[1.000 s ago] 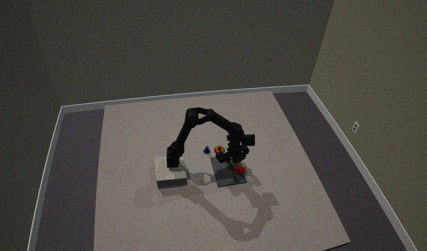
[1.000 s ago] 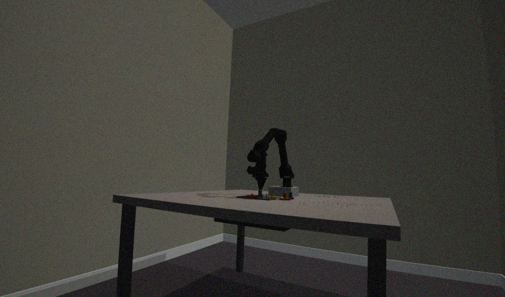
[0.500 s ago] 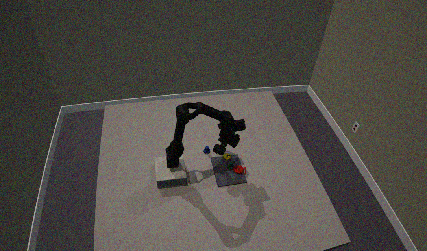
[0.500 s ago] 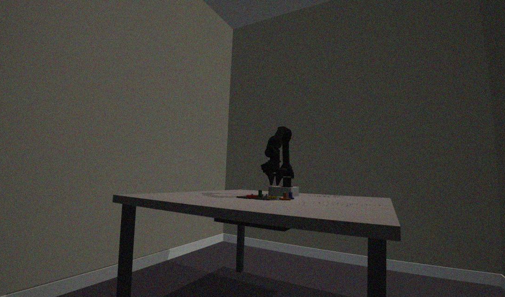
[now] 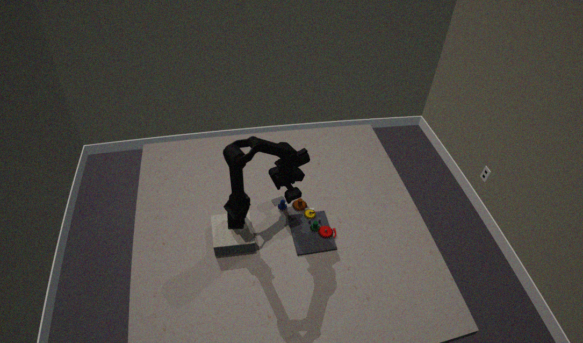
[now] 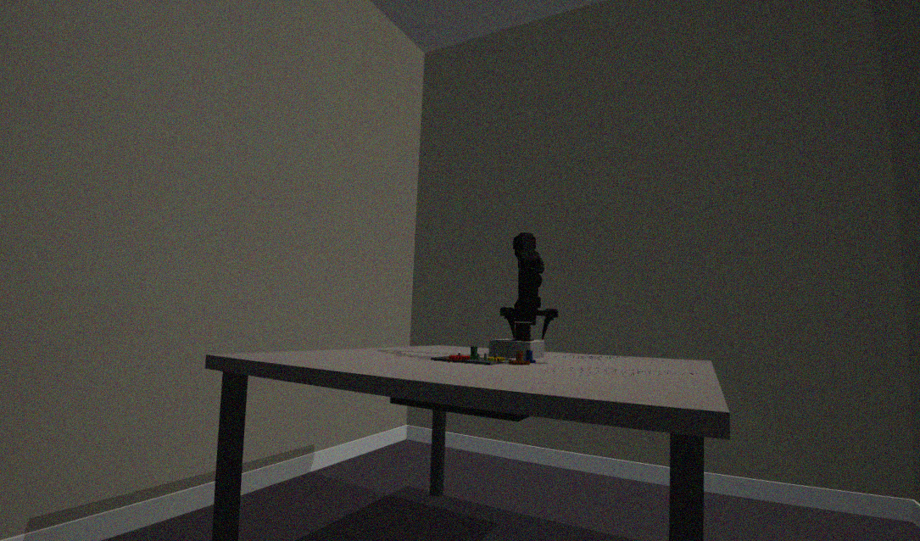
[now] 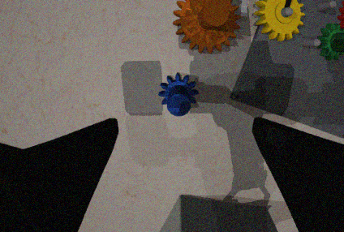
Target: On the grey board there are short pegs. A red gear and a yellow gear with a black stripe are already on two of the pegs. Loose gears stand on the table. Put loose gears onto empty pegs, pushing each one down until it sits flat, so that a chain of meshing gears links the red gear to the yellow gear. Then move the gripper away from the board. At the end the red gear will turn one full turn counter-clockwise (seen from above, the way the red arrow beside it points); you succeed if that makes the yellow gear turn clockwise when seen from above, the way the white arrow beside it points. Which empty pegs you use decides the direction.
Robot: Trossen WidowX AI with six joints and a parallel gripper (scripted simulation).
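Right now the blue gear is 60 mm below my gripper tip. Round my gripper tip: yellow gear 110 mm ahead, 50 mm to the right, 60 mm below; then green gear 120 mm ahead, 130 mm to the right, 50 mm below; then orange gear 80 mm ahead, 10 mm to the left, 60 mm below.
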